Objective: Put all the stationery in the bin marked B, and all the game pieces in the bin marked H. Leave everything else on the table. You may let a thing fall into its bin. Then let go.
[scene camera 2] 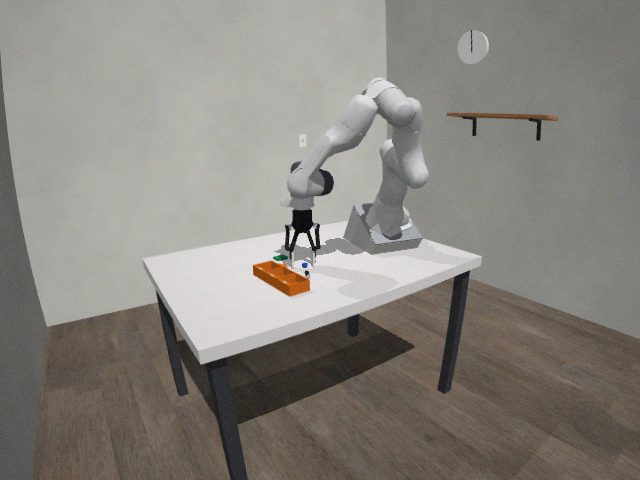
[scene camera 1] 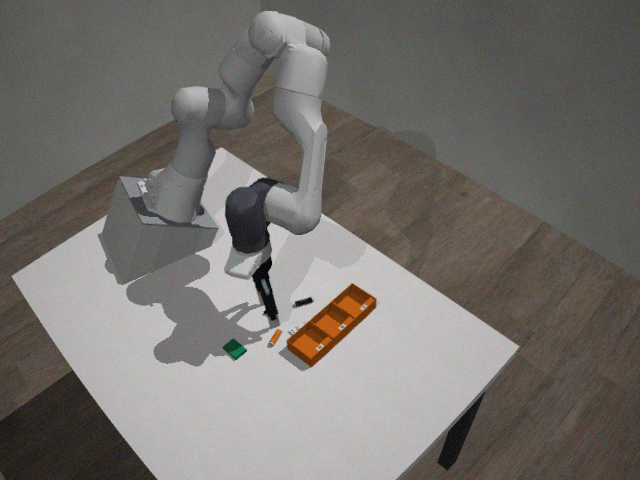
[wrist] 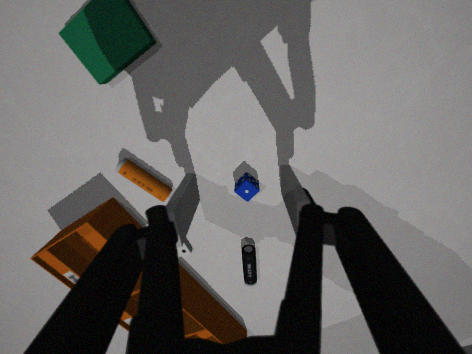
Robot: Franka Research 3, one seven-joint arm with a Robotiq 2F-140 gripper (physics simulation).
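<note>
My gripper (scene camera 1: 273,320) (scene camera 2: 303,259) (wrist: 238,183) is part open and points down, its fingertips low over the table. A blue die (scene camera 2: 304,265) (wrist: 246,188) lies between the fingers in the wrist view, ungripped; the gripper hides it in scene camera 1. A white piece with black dots (scene camera 1: 291,332) (wrist: 184,249) lies beside the orange three-bin tray (scene camera 1: 330,345) (scene camera 2: 298,287) (wrist: 215,310), mostly hidden by a finger in the wrist view. The tray's end bin nearest the orange cylinder shows a partly covered H label; the other labels are unreadable. No stationery is clearly recognizable.
An orange cylinder with a grey end (scene camera 1: 275,336) (wrist: 145,180) lies near the tray's H end. A black lettered cylinder (scene camera 1: 303,302) (scene camera 2: 307,273) (wrist: 249,265) lies alongside the tray. A green block (scene camera 1: 234,348) (scene camera 2: 280,257) (wrist: 107,40) lies farther from the tray.
</note>
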